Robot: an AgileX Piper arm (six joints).
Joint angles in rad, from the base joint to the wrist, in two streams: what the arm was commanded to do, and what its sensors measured. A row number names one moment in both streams.
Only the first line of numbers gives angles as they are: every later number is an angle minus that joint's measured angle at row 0.
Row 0, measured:
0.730 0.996 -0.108 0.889 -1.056 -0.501
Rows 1 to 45, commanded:
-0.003 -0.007 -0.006 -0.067 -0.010 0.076
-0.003 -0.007 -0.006 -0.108 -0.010 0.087
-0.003 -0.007 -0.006 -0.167 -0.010 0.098
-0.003 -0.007 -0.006 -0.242 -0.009 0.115
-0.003 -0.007 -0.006 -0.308 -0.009 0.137
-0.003 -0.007 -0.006 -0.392 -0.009 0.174
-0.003 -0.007 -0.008 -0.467 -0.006 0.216
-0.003 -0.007 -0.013 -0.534 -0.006 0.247
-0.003 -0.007 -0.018 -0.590 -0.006 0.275
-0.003 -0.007 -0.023 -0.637 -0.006 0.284
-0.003 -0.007 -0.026 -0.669 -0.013 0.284
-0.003 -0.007 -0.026 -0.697 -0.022 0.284
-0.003 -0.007 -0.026 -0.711 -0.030 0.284
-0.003 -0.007 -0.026 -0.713 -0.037 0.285
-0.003 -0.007 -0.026 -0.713 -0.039 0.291
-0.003 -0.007 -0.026 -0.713 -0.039 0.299
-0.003 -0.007 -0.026 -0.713 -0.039 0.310
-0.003 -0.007 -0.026 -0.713 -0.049 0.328
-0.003 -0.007 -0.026 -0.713 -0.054 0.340
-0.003 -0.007 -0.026 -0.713 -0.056 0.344
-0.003 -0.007 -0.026 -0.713 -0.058 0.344
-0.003 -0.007 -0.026 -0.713 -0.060 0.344
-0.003 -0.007 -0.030 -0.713 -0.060 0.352
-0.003 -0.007 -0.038 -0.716 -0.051 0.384
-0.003 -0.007 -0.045 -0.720 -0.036 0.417
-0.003 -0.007 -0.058 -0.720 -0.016 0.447
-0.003 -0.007 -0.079 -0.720 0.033 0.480
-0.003 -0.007 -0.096 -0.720 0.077 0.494
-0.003 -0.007 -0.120 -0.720 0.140 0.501
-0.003 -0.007 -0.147 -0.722 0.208 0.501
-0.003 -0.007 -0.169 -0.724 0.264 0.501
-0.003 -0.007 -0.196 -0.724 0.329 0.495
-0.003 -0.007 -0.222 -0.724 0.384 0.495
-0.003 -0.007 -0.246 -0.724 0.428 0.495
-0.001 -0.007 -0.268 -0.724 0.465 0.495
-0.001 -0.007 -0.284 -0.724 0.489 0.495
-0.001 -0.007 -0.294 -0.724 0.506 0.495
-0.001 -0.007 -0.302 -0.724 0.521 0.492
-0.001 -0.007 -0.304 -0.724 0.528 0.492
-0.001 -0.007 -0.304 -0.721 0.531 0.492
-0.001 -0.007 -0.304 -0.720 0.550 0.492
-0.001 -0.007 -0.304 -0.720 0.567 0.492
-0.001 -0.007 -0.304 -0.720 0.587 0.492
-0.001 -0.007 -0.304 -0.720 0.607 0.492
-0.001 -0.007 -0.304 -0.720 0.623 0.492
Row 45, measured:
0.000 -0.004 -0.298 -0.716 0.550 0.490
